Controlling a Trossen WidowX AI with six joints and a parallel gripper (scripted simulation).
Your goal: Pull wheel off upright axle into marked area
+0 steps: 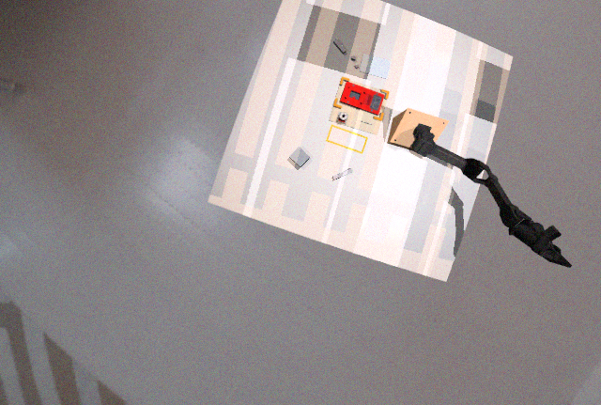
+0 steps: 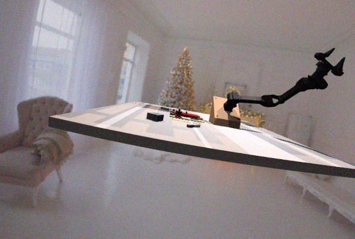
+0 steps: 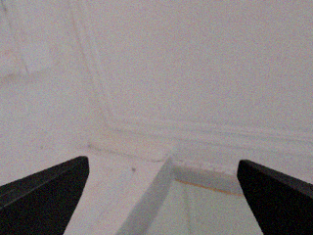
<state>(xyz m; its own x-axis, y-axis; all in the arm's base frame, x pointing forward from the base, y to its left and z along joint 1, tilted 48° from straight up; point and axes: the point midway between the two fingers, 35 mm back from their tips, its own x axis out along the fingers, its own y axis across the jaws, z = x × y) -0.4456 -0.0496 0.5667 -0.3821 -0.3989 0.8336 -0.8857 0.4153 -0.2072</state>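
Right now the dark grey wheel is 820 mm ahead of my gripper tip, 380 mm to the right of it and 540 mm below it. From my gripper tip the other things lie so: grey block (970 mm ahead, 140 mm to the right, 560 mm below); bar (750 mm ahead, 120 mm to the right, 570 mm below).
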